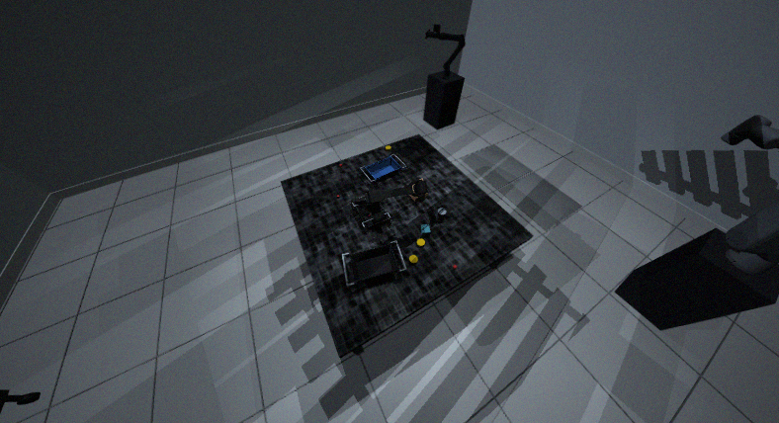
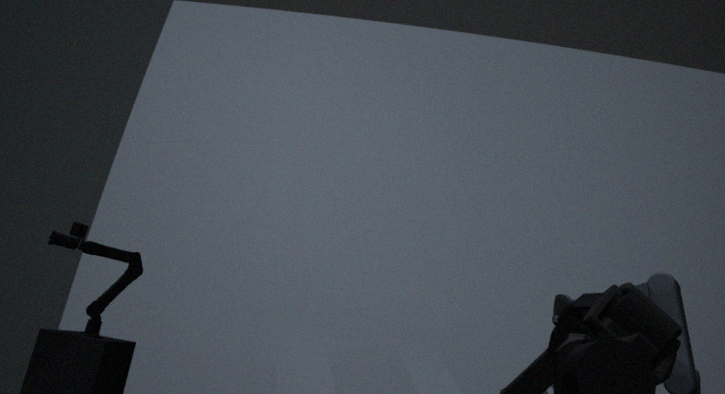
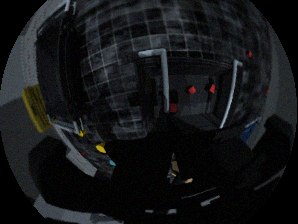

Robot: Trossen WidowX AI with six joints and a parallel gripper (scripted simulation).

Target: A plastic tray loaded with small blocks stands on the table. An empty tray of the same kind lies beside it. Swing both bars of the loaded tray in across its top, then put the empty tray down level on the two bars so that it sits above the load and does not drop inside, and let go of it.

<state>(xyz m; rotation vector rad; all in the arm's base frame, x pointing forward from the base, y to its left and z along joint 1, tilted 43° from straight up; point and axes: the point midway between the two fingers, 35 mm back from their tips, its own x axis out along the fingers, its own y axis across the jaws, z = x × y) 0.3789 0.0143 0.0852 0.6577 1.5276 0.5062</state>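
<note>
My gripper tip is 400 mm to the left of the blue tray, 290 mm past it and 40 mm above it. From my gripper tip the other things lie so: teal block: 230 mm behind, 220 mm to the left, 70 mm below; pale disc: 390 mm behind, 180 mm to the left, 50 mm below.
</note>
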